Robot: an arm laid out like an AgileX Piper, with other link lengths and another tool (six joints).
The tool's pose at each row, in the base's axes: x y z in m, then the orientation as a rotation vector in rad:
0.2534 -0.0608 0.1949 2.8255 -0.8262 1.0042
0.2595 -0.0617 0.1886 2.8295 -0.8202 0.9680
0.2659 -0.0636 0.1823 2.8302 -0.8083 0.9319
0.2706 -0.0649 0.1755 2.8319 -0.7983 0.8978
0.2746 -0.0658 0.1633 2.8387 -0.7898 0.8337
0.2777 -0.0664 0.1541 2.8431 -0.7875 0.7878
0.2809 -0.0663 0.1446 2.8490 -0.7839 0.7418
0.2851 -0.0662 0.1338 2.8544 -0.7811 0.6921
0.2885 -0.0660 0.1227 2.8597 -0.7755 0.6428
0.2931 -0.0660 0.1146 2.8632 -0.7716 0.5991
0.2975 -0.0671 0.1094 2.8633 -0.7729 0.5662
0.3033 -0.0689 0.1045 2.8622 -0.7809 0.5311
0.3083 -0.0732 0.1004 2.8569 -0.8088 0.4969
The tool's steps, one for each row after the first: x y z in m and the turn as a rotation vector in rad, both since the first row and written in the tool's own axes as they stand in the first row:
0.0006 -0.0013 0.0087 -0.0134 -0.0195 -0.0076
0.0020 -0.0019 0.0178 -0.0293 -0.0373 -0.0194
0.0016 -0.0022 0.0261 -0.0432 -0.0549 -0.0296
-0.0026 -0.0016 0.0383 -0.0651 -0.0909 -0.0410
-0.0058 -0.0013 0.0474 -0.0804 -0.1171 -0.0465
-0.0094 -0.0016 0.0568 -0.0940 -0.1442 -0.0524
-0.0132 -0.0022 0.0677 -0.1088 -0.1736 -0.0580
-0.0176 -0.0025 0.0784 -0.1229 -0.2028 -0.0653
-0.0195 -0.0036 0.0875 -0.1359 -0.2287 -0.0709
-0.0192 -0.0041 0.0944 -0.1475 -0.2475 -0.0725
-0.0175 -0.0047 0.1020 -0.1605 -0.2678 -0.0697
-0.0146 -0.0029 0.1090 -0.1759 -0.2871 -0.0534

